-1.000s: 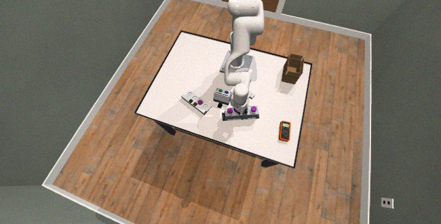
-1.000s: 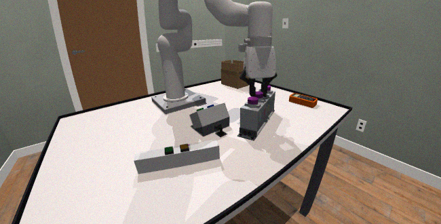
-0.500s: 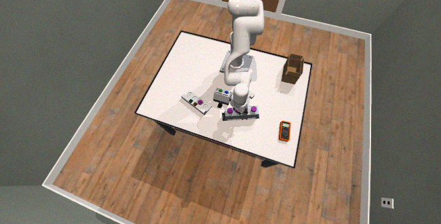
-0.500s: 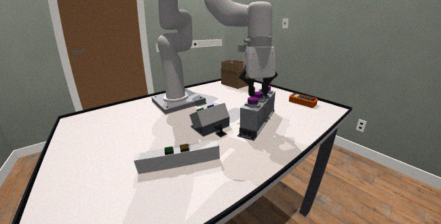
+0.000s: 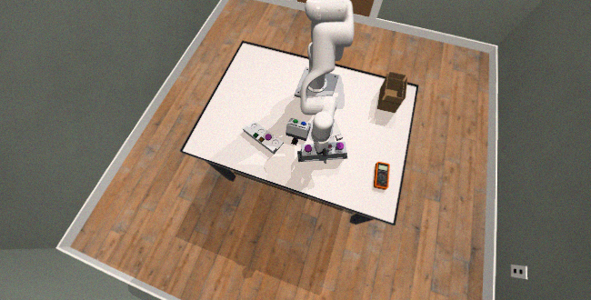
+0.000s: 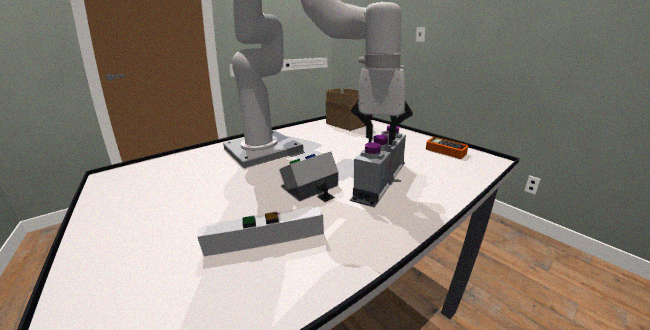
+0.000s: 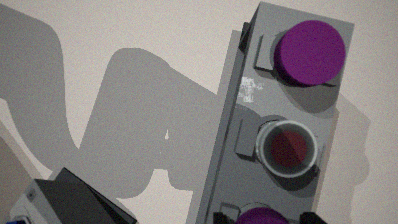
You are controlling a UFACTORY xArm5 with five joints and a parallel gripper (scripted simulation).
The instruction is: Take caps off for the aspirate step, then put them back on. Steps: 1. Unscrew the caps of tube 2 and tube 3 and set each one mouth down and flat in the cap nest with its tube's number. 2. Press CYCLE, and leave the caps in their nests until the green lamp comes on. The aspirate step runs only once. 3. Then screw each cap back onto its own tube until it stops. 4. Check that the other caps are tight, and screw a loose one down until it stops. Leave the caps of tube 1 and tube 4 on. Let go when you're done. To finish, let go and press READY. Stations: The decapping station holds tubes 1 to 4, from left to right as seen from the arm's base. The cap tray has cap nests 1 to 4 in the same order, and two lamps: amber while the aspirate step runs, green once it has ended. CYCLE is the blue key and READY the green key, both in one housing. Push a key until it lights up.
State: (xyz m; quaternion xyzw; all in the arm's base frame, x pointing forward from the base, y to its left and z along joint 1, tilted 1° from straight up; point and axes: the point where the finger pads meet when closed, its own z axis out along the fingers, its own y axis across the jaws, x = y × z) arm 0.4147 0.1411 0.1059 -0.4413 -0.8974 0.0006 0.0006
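Now: the purple cap 10 mm behind my hand, 280 mm to the right of it and 120 mm below it. The rest, counted from my hand: key housing (100 mm behind, 140 mm to the right, 80 mm below); blue key (120 mm behind, 120 mm to the right, 60 mm below); grey decapping station (10 mm behind, 20 mm to the left, 130 mm below).
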